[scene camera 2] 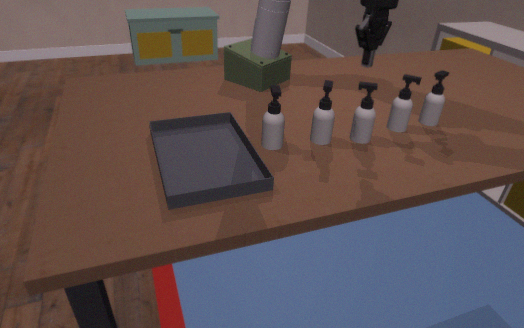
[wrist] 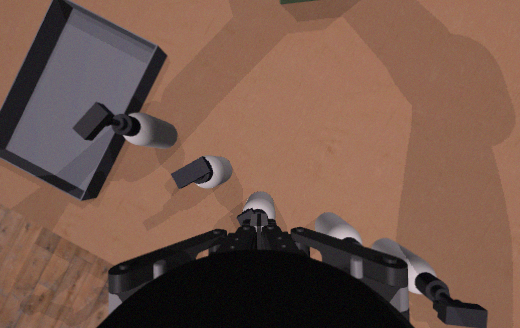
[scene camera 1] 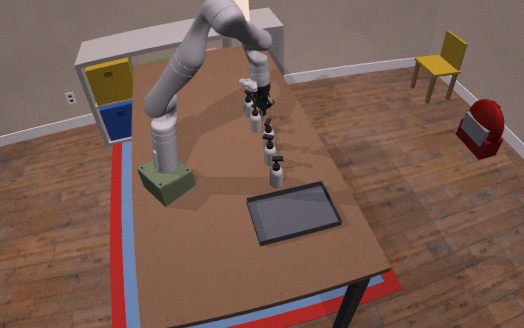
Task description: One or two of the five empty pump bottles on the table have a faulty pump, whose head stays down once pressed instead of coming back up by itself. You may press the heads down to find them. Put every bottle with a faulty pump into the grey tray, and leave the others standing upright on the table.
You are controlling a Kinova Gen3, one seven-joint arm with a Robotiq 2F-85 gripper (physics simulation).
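Places are measured from the arm's base along level axes (x ahead, y left, z up), in centimetres.
Pixels of known places: gripper, fingertip midpoint: [scene camera 2: 366, 66] [wrist: 259, 224] [scene camera 1: 262, 115]; arm's base, origin of the base link: [scene camera 2: 264, 52] [scene camera 1: 166, 166].
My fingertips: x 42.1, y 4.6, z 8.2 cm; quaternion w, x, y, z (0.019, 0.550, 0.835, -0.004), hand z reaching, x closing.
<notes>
Ahead of a thing's pixels: the offset from my fingertips to its top centre. Level surfaces: height alone.
Five white pump bottles with black heads stand upright in a row. From the tray outward they are the first {dx -2.9, dy -21.2, dz -3.4 cm} [scene camera 1: 276, 177] [scene camera 2: 273, 131] [wrist: 155, 132], second {dx -0.8, dy -9.2, dz -3.4 cm} [scene camera 1: 270, 155] [scene camera 2: 322, 125] [wrist: 221, 172], third {dx +2.3, dy +0.3, dz -3.4 cm} [scene camera 1: 268, 131] [scene camera 2: 363, 124] [wrist: 260, 201], fourth {dx +1.1, dy +13.2, dz -3.4 cm} [scene camera 1: 255, 123] [scene camera 2: 400, 114] [wrist: 337, 226] and fifth {dx +1.6, dy +24.1, dz -3.4 cm} [scene camera 1: 248, 110] [scene camera 2: 432, 108] [wrist: 417, 272]. In scene camera 2 all five heads stand raised, with stem showing below. My gripper [scene camera 1: 264, 112] [scene camera 2: 367, 64] [wrist: 259, 224] is shut and empty, above the row; its fingertips overlap the third bottle's head in the wrist view. The grey tray {dx -3.0, dy -37.5, dz -14.4 cm} [scene camera 1: 295, 212] [scene camera 2: 200, 160] [wrist: 90, 65] is empty.
The tray lies beside the first bottle. The arm's green base [scene camera 1: 166, 185] [scene camera 2: 257, 70] stands on the table {dz -17.4 cm} [scene camera 1: 200, 270] [scene camera 2: 100, 225] behind the row. A low shelf [scene camera 1: 180, 36] stands past the table's far end.
</notes>
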